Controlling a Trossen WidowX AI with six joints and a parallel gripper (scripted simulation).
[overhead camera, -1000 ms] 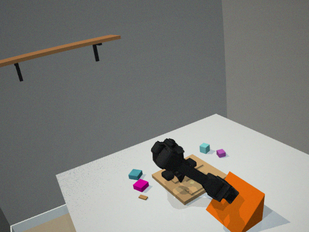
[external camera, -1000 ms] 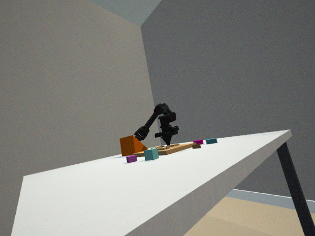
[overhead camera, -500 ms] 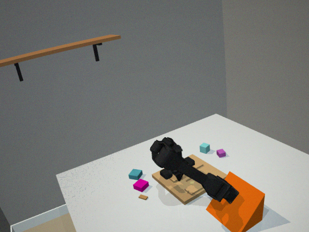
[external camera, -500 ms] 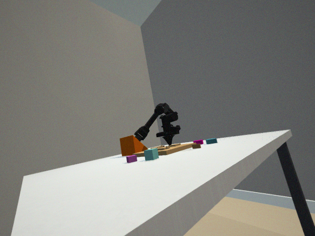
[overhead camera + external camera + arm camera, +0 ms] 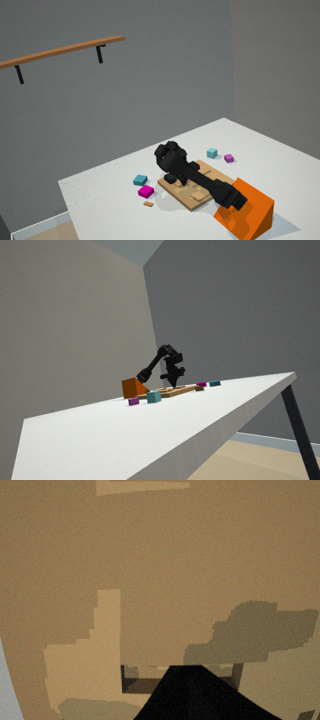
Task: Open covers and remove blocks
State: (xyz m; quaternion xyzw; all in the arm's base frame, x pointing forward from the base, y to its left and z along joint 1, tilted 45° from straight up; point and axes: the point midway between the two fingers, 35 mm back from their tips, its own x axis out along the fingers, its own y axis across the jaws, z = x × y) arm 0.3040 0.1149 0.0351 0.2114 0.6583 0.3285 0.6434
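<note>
My gripper tip is now 1 cm past the tan puzzle board, 8 cm to the left of it and 1 cm above it. From my gripper tip the other things lie so: flat brown piece (20 cm to the left, 2 cm below); then teal block (19 cm ahead, 17 cm to the left, 1 cm below); then magenta block (8 cm ahead, 18 cm to the left, 1 cm below).
</note>
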